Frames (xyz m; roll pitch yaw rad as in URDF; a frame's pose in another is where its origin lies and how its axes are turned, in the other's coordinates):
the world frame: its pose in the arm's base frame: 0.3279 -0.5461 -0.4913 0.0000 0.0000 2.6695
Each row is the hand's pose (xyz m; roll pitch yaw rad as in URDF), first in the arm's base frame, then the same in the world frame.
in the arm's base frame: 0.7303 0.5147 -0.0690 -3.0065 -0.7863 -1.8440
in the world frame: 0.1240 -1.1278 0.4223 -3.0065 -0.7863 1.7697
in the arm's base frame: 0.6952 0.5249 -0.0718 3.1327 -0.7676 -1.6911
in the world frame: 0.1599 -1.1209 0.4195 3.1327 -0.7676 1.9226
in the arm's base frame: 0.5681 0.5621 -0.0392 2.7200 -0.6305 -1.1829
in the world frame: 0.2900 -1.0962 0.4521 2.7200 -0.6305 2.4308
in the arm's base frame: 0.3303 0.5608 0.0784 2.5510 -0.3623 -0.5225
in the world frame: 0.5012 -0.9869 0.5697 2.5510 -0.3623 3.0912
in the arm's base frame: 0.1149 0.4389 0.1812 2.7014 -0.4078 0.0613
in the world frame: 0.6376 -0.7804 0.6725 2.7014 -0.4078 -2.6082
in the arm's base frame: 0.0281 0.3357 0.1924 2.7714 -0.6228 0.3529
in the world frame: 0.6680 -0.6490 0.6837 2.7714 -0.6228 -2.3166
